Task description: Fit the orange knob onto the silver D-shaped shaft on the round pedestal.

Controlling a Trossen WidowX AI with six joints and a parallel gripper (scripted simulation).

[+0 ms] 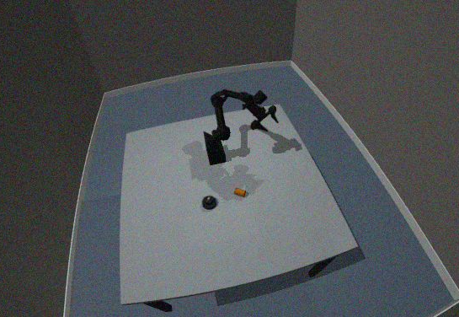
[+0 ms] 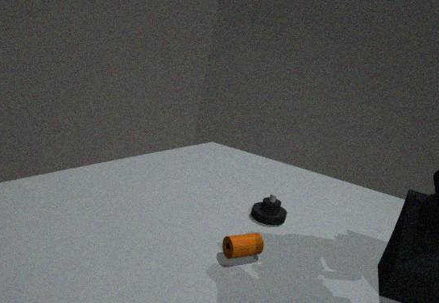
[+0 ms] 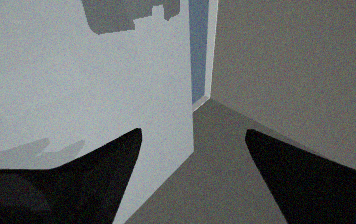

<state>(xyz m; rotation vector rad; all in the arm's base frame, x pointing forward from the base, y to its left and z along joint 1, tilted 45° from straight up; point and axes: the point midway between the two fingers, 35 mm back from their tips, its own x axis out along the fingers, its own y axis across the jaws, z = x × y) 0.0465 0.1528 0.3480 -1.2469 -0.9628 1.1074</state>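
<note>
Now: gripper tip 26 cm short of the orange knob, 24 cm to the left of it and 24 cm above it. Round my gripper tip: round dark pedestal (41 cm to the right, 32 cm ahead, 23 cm below).
</note>
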